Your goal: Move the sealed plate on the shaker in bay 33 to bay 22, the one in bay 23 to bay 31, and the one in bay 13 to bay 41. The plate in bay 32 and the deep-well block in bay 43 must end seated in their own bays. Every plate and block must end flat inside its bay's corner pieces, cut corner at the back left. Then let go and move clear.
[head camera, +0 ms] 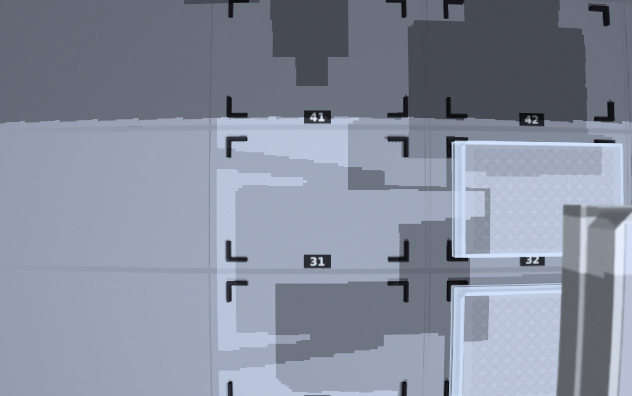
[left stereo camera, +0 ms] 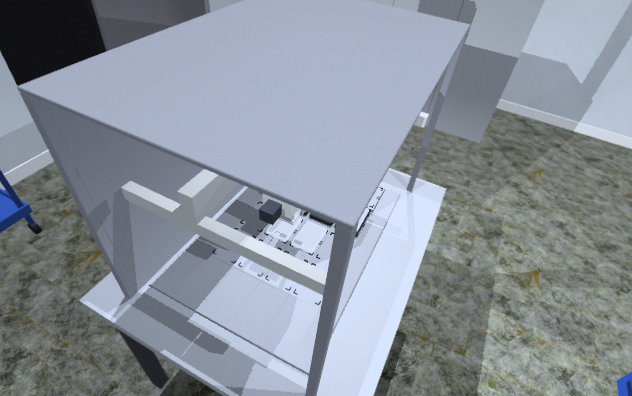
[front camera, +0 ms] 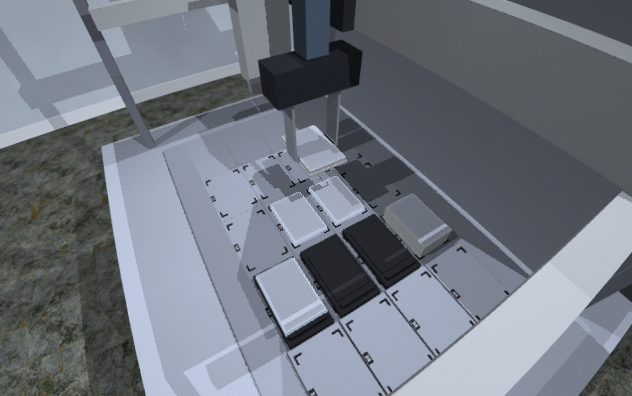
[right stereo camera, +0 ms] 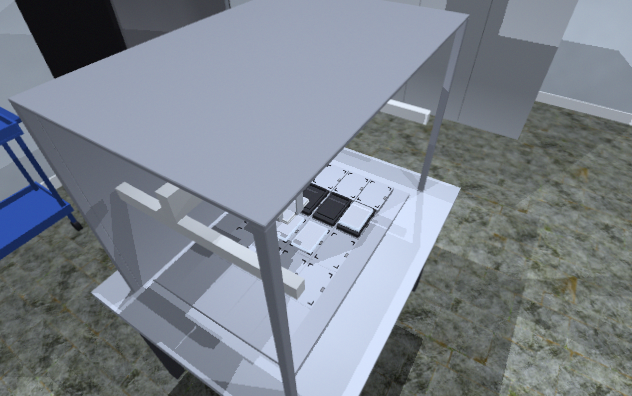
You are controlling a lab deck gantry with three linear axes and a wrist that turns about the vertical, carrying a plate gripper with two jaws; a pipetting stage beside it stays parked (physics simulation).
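Pixels of known places: gripper, fingertip midpoint: (front camera: 312,148) (right stereo camera: 288,206); robot's base, link origin: (left stereo camera: 318,304) (front camera: 206,182) (right stereo camera: 311,304).
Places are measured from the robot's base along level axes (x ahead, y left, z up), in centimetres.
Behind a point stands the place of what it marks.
Observation:
My gripper (front camera: 313,150) {x 19.3, y 21.2, z 16.0 cm} is shut on a pale sealed plate (front camera: 322,149) {x 21.2, y 22.4, z 16.7 cm}, held level above the deck behind bays 22 and 32 in the front view. One jaw shows at the right edge of the head view. A plate (front camera: 298,220) {x 24.2, y 14.4, z 1.4 cm} (head camera: 505,345) {x 19.9, y 15.2, z 1.4 cm} lies in bay 22, another (front camera: 337,200) {x 23.9, y 25.3, z 1.4 cm} (head camera: 520,200) {x 20.9, y 25.6, z 1.4 cm} in bay 32. A white plate (front camera: 290,295) {x 39.8, y 4.2, z 3.7 cm} (right stereo camera: 356,217) {x 37.8, y 3.7, z 3.7 cm} sits on the bay 13 shaker. The black shakers in bay 23 (front camera: 340,275) {x 40.7, y 14.7, z 2.4 cm} (right stereo camera: 331,209) {x 37.7, y 14.5, z 2.3 cm} and bay 33 (front camera: 381,250) {x 40.6, y 25.1, z 2.4 cm} carry no plate. The deep-well block (front camera: 417,225) {x 40.5, y 34.8, z 4.2 cm} stands in bay 43.
Bay 31 (head camera: 315,220) {x 6.3, y 24.1, z 0.0 cm} and bay 41 (head camera: 362,75) {x 9.8, y 35.0, z 0.0 cm} show corner pieces and no plate in the head view. The enclosure roof (left stereo camera: 260,100) {x -7.0, y 15.1, z 69.1 cm} (right stereo camera: 240,100) {x -4.0, y 12.1, z 69.1 cm} and front post (left stereo camera: 332,300) {x -27.1, y -10.9, z 51.2 cm} (right stereo camera: 275,300) {x -27.1, y -11.4, z 51.4 cm} hide parts of the deck in both stereo views.

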